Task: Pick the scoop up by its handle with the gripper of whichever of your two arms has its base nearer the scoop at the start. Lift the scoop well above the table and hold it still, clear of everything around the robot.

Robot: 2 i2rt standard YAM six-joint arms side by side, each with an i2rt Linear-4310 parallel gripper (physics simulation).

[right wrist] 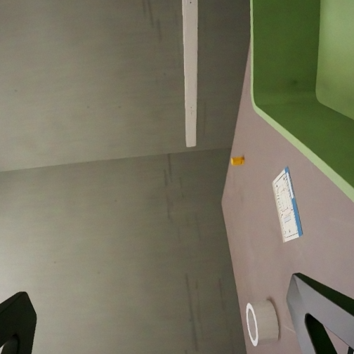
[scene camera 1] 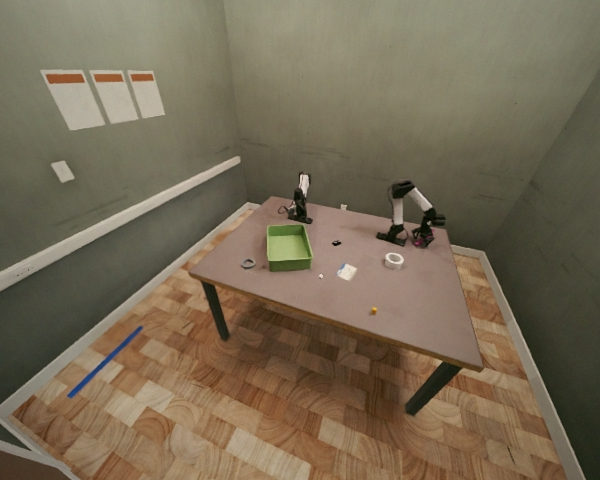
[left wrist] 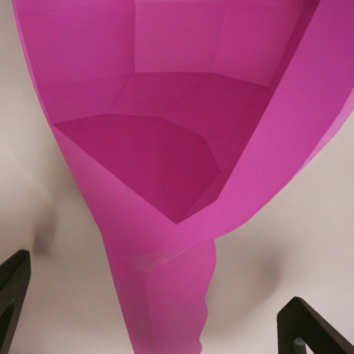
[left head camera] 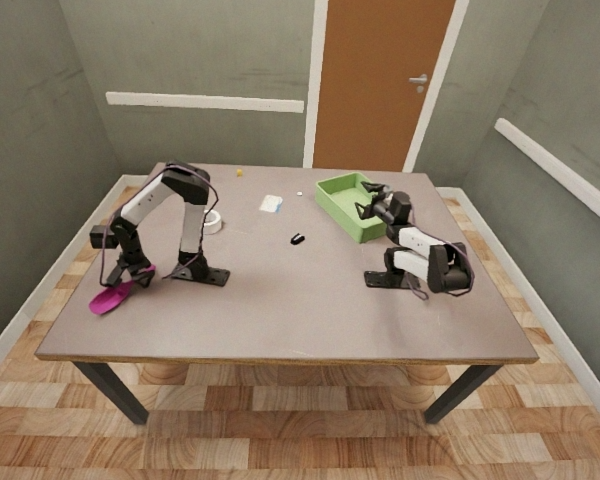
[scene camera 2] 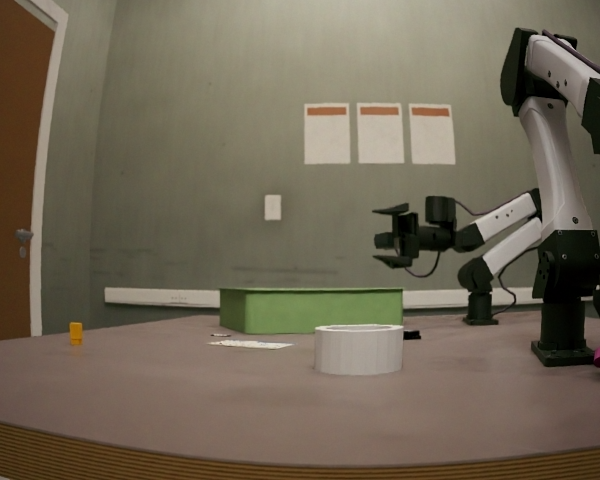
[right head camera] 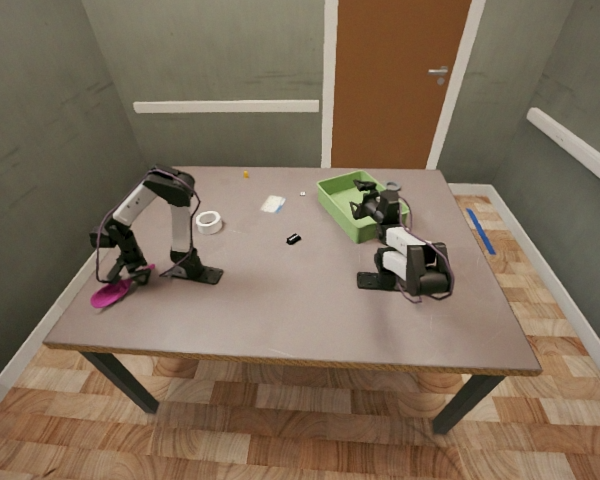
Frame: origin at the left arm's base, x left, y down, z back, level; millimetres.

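Seen in the pictures: left gripper, fingertip midpoint: (scene camera 1: 420, 242) (left head camera: 140, 278) (right head camera: 141, 276); right gripper, fingertip midpoint: (scene camera 1: 304, 215) (left head camera: 358, 192) (scene camera 2: 373, 233) (right head camera: 352, 191); left arm's base at its link origin: (scene camera 1: 390, 239) (left head camera: 200, 274) (scene camera 2: 561, 354) (right head camera: 196, 273); right arm's base at its link origin: (left head camera: 391, 281) (scene camera 2: 479, 322) (right head camera: 385, 282).
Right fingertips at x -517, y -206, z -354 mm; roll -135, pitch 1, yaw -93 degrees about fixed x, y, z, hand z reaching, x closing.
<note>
Offsets run from my right fingertips to a thing's top centre.
The magenta scoop {dx +733, dy +143, dz +474 mm} (left head camera: 107, 299) (right head camera: 109, 294) (left wrist: 165, 240) lies on the table at the left of both head views, its bowl toward the front left corner and its handle toward the left arm's base. In scene camera 1 bits of the scoop show behind the left gripper. My left gripper (left head camera: 131, 283) (right head camera: 128, 279) is open and low over the scoop. In the left wrist view its fingers stand wide apart, one on each side of the handle, with a gap on both sides. My right gripper (left head camera: 363, 198) (right head camera: 356, 197) (scene camera 2: 384, 235) is open and empty, raised by the green bin.
A green bin {dx -27, dy +117, dz -152 mm} (left head camera: 332, 212) (scene camera 1: 289, 265) stands near the right arm. A white tape roll {dx +588, dy +158, dz +97 mm} (right head camera: 201, 227) (scene camera 2: 357, 352) stands behind the left arm's base. A black clip {dx +211, dy +191, dz +100 mm} (left head camera: 297, 239), a printed card {dx +369, dy +205, dz -124 mm} (right head camera: 273, 203), a yellow piece {dx +587, dy +174, dz -323 mm} (scene camera 1: 373, 310) and a grey ring {dx -163, dy +190, dz -384 mm} (scene camera 1: 244, 265) lie about the table.
</note>
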